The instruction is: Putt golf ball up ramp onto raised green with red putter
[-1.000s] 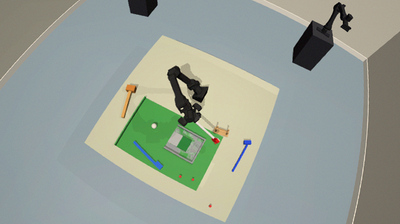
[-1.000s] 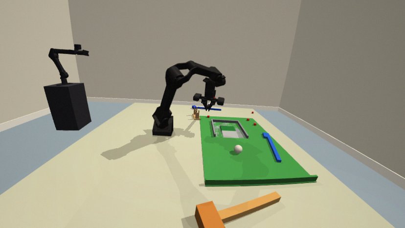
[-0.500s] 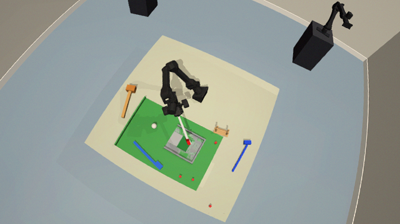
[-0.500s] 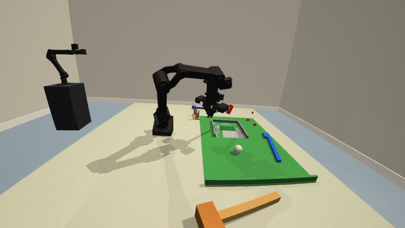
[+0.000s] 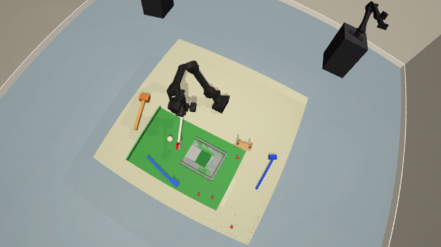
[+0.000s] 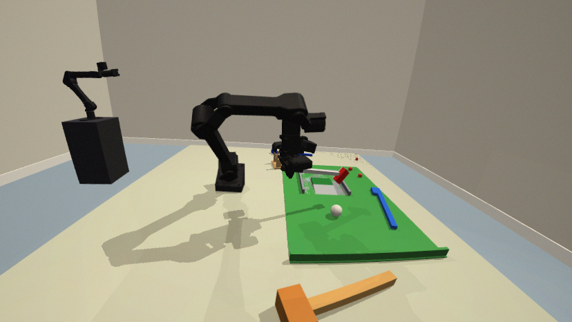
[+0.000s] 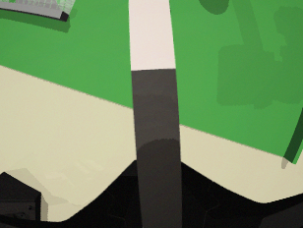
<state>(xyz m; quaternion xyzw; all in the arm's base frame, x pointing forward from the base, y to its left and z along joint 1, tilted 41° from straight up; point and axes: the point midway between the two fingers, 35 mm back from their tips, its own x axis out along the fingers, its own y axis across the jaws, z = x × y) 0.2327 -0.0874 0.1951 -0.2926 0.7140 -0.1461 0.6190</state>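
Right now the red putter is 11 cm ahead of my gripper tip and 3 cm to the left of it. The rest, counted from my gripper tip: white golf ball (18 cm ahead, 4 cm to the right, 12 cm below); then green mat (25 cm ahead, 11 cm to the left, 14 cm below); then wooden stand (2 cm ahead, 47 cm to the left, 11 cm below).
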